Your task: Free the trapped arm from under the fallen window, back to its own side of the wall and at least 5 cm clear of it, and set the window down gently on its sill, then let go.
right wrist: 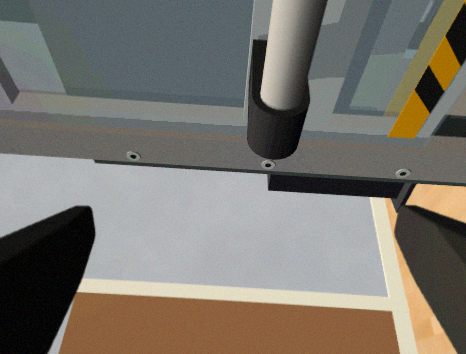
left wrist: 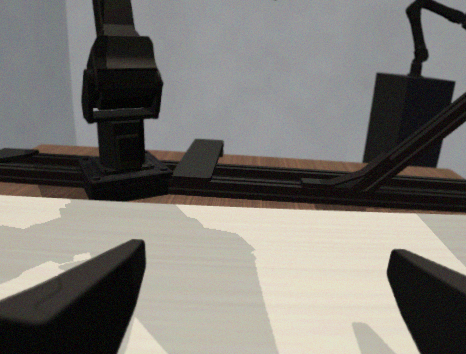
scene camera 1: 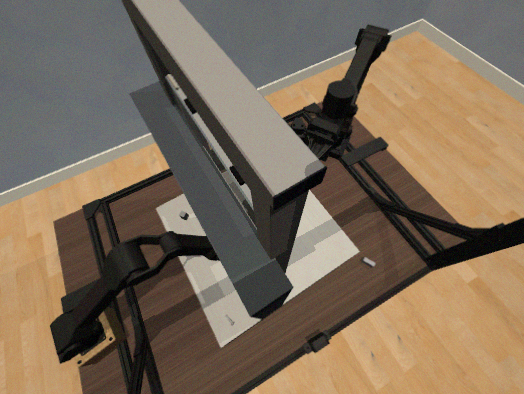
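Pixels of known places: left gripper, fingertip midpoint: [left wrist: 269, 258]; right gripper, fingertip midpoint: [right wrist: 246, 219]; left arm's base at its link origin: [scene camera 1: 90, 335]; right arm's base at its link origin: [left wrist: 123, 164].
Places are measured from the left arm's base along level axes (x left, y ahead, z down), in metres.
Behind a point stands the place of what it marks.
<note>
The wall [scene camera 1: 235, 105] {x -0.133, y 0.471, z -0.609 m} stands across the table. Part of the window [scene camera 1: 202, 125] {x 0.007, y 0.483, z -0.458 m} [right wrist: 150, 55] {x -0.121, y 0.482, z -0.337 m} shows in its opening; in the right wrist view its pale handle bar [right wrist: 292, 55] {x -0.082, y 0.541, z -0.265 m} and yellow-black stripe [right wrist: 429, 90] {x -0.133, y 0.481, z -0.169 m} show. The left arm [scene camera 1: 170, 243] {x -0.021, y 0.322, z -0.237 m} reaches from the left beneath the dark grey ledge [scene camera 1: 200, 185], which hides its front part. My left gripper [left wrist: 269, 258] {x -0.041, y 0.645, z -0.036 m} is open and empty, over the pale mat. My right gripper [scene camera 1: 302, 133] [right wrist: 246, 219] {x -0.095, y 0.613, z -0.281 m} is open and empty, on the wall's right side, its fingers short of the grey rail [right wrist: 200, 142] and the handle. The sill contact is hidden.
The white mat [scene camera 1: 325, 250] {x -0.216, y 0.642, z -0.009 m} [left wrist: 325, 280] {x -0.072, y 0.668, z -0.009 m} lies under the wall. A small pale cylinder [scene camera 1: 368, 261] {x -0.317, y 0.744, z 0.055 m} lies right of it; a dark nut [scene camera 1: 183, 215] {x 0.128, y 0.366, z -0.037 m} and a screw [scene camera 1: 230, 320] {x -0.199, y 0.316, z -0.014 m} lie on it. Black frame rails [scene camera 1: 400, 225] {x -0.300, y 0.914, z 0.055 m} [left wrist: 260, 175] {x -0.104, y 0.999, z 0.064 m} run along the table. A dark pedestal [left wrist: 390, 120] stands beyond.
</note>
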